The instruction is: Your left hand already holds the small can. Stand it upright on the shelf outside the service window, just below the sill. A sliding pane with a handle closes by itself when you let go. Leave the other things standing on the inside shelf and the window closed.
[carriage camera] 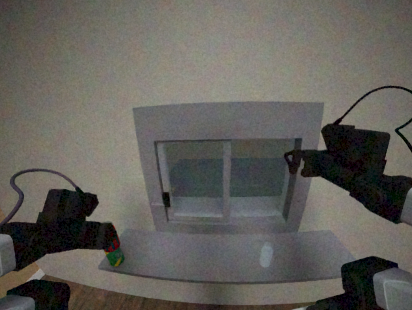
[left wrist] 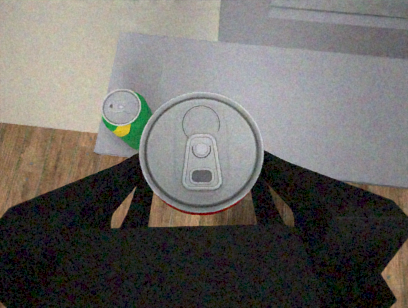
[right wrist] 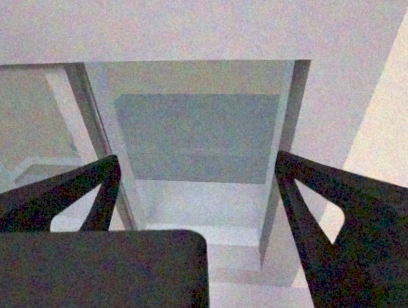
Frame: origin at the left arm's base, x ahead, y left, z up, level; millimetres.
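Where they show: left gripper, fingertip midpoint: (carriage camera: 108, 233) (left wrist: 201, 156); right gripper, fingertip midpoint: (carriage camera: 297, 154) (right wrist: 198, 161).
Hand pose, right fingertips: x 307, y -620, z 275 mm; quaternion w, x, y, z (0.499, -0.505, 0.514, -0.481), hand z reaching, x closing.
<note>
After its pixels a point has its place.
My left gripper (carriage camera: 113, 238) {x 240, y 3, z 60 mm} (left wrist: 201, 156) {x 240, y 3, z 60 mm} is shut on a red can (carriage camera: 112, 244) {x 218, y -17, z 38 mm} (left wrist: 201, 120) {x 249, y 2, z 93 mm}, its silver lid facing the wrist camera. It is near the left end of the near shelf (carriage camera: 200, 255) {x 376, y -282, z -234 mm} (left wrist: 310, 110) {x 392, y -197, z -234 mm}. A green and yellow can (carriage camera: 116, 258) {x 322, y 92, z -178 mm} (left wrist: 136, 125) {x 323, y 95, z -123 mm} stands at that end, partly hidden by the held can. The sliding pane (carriage camera: 195, 175) {x 535, y -280, z 119 mm} is closed, with a black handle (carriage camera: 166, 199) {x 506, y -132, z 11 mm} at its left edge. My right gripper (carriage camera: 292, 162) (right wrist: 198, 161) {x 307, y -620, z 275 mm} is open and empty, in front of the window's right side. A pale surface (carriage camera: 255, 205) {x 536, y -591, z -84 mm} (right wrist: 200, 202) {x 534, y -613, z -9 mm} shows through the glass.
A translucent white cup or bottle (carriage camera: 266, 254) {x 289, y -560, z -151 mm} stands on the near shelf, right of its middle. The wide grey window frame (carriage camera: 230, 120) {x 493, y -436, z 372 mm} (right wrist: 200, 30) {x 471, y -625, z 326 mm} stands out around the panes. Wooden floor (left wrist: 45, 175) {x 381, y 845, z -1070 mm} lies below the shelf. The wall (carriage camera: 75, 100) {x 577, y 275, z 509 mm} surrounds the window.
</note>
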